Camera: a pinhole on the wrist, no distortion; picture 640 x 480 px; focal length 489.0 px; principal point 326.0 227.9 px. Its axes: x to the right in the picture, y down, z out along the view. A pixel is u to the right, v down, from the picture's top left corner.
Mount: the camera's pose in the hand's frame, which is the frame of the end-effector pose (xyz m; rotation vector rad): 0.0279 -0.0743 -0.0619 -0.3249 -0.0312 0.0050
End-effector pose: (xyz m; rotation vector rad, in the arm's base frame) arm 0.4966 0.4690 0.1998 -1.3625 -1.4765 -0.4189
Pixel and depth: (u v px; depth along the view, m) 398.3 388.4 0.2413
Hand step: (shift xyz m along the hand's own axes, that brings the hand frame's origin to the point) 0.0560 0.0781 0.1424
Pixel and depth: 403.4 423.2 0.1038
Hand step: 0.0411 -0.0017 0.0237
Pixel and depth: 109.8 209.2 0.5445
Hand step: -0.2298 0.0773 0.4533
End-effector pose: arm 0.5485 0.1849 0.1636 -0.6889 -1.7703 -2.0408
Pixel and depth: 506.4 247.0 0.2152
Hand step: 0.1005 0.0031 0.1416
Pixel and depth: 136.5 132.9 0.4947
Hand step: -0.1793 -0.0094 0.4316
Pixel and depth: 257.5 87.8 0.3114
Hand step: -0.0255 -0.0599 0.2602
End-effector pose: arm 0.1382 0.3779 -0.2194 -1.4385 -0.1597 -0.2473
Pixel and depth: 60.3 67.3 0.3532
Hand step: -0.1750 -0.0734 0.3040
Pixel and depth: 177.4 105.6 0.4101
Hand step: -0.1096 -0.0419 0.3556
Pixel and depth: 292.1 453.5 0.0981
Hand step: 0.0180 -0.0002 0.0164
